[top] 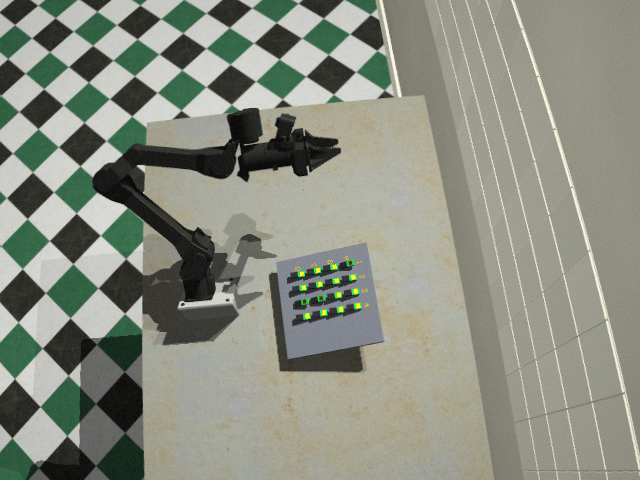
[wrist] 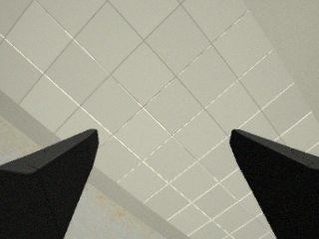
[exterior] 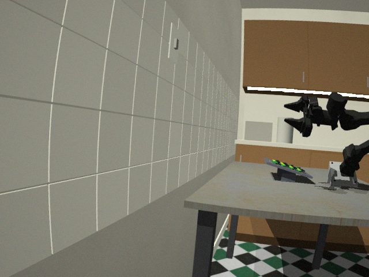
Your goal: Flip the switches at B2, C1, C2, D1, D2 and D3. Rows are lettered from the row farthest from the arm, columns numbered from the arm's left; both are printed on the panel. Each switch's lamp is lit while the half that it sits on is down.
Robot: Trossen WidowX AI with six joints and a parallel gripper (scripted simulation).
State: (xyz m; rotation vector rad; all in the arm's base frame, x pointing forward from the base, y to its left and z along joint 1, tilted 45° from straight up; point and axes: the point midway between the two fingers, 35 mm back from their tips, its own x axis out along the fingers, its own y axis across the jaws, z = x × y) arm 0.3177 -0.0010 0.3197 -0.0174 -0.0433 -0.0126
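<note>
Right now my hand is 10 mm past the switch B2, 230 mm to the left of it and 220 mm above it. Round my hand: switch A2: 30 mm ahead, 230 mm to the right, 210 mm below; then switch B1: 10 mm behind, 190 mm to the right, 220 mm below; then switch A1: 30 mm ahead, 190 mm to the right, 210 mm below.
</note>
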